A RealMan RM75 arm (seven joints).
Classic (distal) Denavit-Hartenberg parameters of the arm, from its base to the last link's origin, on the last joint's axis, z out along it. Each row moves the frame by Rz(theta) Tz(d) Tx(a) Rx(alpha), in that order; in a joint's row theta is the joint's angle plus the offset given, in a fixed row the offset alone. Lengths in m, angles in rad.
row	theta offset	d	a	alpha
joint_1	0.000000	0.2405	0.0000	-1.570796
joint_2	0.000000	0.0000	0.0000	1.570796
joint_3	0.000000	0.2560	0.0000	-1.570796
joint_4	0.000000	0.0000	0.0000	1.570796
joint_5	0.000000	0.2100	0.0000	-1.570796
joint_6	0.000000	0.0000	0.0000	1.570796
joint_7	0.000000	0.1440	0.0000	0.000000
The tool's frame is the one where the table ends.
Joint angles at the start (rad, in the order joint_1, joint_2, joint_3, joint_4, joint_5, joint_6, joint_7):
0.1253, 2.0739, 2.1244, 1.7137, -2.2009, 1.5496, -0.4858
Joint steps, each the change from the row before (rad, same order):
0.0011, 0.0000, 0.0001, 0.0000, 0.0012, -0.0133, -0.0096
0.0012, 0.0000, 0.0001, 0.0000, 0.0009, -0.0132, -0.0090
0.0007, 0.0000, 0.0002, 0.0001, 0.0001, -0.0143, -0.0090
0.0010, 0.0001, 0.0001, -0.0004, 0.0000, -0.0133, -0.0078
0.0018, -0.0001, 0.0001, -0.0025, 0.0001, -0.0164, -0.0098
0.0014, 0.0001, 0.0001, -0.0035, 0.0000, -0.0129, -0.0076
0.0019, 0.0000, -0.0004, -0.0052, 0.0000, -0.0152, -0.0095
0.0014, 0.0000, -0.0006, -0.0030, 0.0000, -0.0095, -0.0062
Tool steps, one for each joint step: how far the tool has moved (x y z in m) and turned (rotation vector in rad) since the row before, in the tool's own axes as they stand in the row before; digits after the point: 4 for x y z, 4 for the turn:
-0.0021, -0.0006, 0.0001, 0.0048, -0.0127, -0.0104
-0.0021, -0.0006, 0.0001, 0.0051, -0.0125, -0.0099
-0.0021, -0.0009, 0.0000, 0.0067, -0.0130, -0.0095
-0.0019, -0.0008, 0.0001, 0.0060, -0.0118, -0.0082
-0.0022, -0.0012, 0.0004, 0.0069, -0.0136, -0.0092
-0.0014, -0.0011, 0.0006, 0.0051, -0.0098, -0.0058
-0.0016, -0.0013, 0.0009, 0.0056, -0.0107, -0.0070
-0.0011, -0.0007, 0.0006, 0.0033, -0.0067, -0.0052

